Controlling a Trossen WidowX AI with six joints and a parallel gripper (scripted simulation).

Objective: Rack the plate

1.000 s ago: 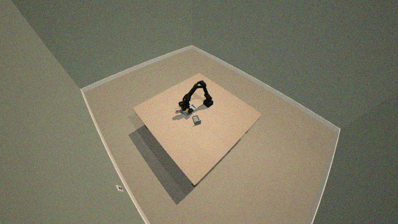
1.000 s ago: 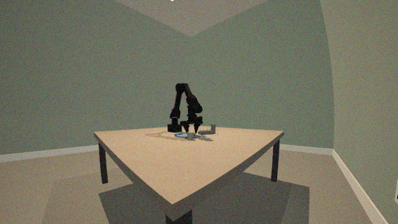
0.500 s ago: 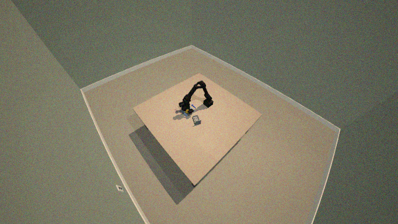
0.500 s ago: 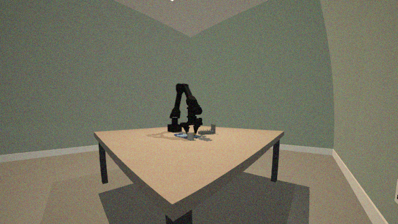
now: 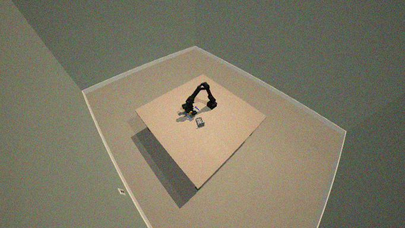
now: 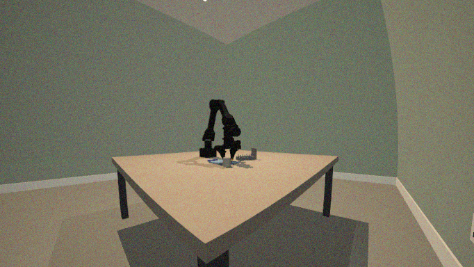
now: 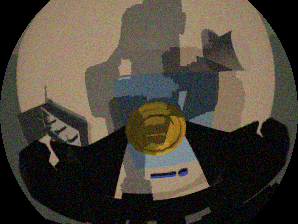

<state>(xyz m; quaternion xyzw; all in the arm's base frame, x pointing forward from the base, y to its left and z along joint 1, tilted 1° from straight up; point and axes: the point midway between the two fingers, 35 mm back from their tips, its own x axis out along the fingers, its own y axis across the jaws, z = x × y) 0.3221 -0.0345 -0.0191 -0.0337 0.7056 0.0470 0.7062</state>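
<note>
Right now my gripper tip is 10 mm past the blue mat, 20 mm to the left of it and 10 mm above it. The rest, counted from my gripper tip: white cup (100 mm ahead, 80 mm to the right, 10 mm above); yellow plate (10 mm above); grey dish rack (20 mm behind, 180 mm to the left, 10 mm above).
</note>
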